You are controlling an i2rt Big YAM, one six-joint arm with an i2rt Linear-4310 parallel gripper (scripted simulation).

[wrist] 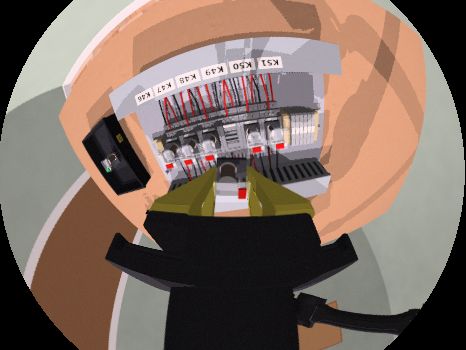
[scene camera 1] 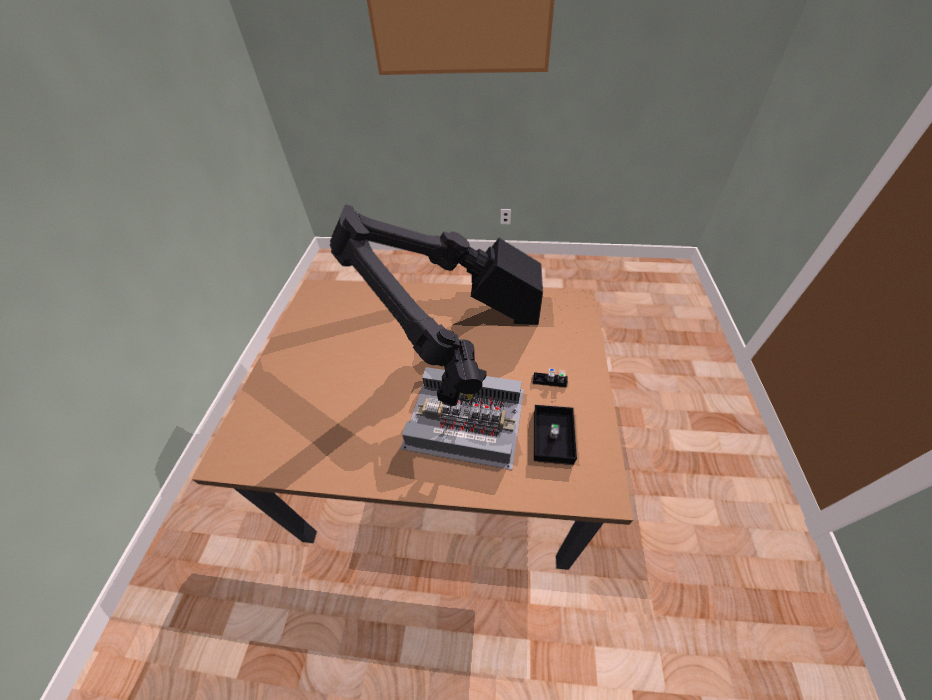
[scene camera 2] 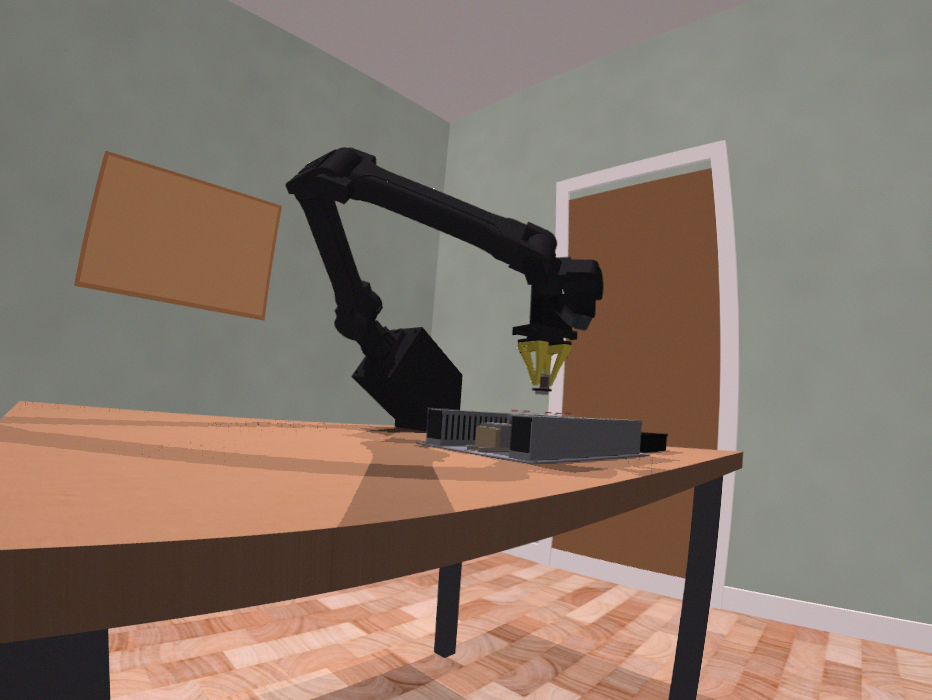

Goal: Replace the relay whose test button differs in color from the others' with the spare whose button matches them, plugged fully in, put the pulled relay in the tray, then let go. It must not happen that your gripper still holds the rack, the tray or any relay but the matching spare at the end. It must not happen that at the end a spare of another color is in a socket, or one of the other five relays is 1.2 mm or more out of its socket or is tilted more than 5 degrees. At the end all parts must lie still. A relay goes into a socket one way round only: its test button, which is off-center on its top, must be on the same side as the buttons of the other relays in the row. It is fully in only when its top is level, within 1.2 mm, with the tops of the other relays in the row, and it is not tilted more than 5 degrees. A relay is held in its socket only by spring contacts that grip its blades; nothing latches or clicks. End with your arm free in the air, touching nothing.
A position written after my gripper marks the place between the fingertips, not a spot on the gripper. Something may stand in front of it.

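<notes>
I can see a black tray (scene camera 1: 546,415), and the wrist view gives me the tray as well (wrist: 99,145). There is a relay (wrist: 231,183). The grey relay panel (scene camera 1: 511,434) is visible to me in the wrist view (wrist: 290,89) too, and also in scene camera 2 (scene camera 2: 499,455). My own gripper (scene camera 2: 542,385) appears in the wrist view (wrist: 231,172) besides.
</notes>
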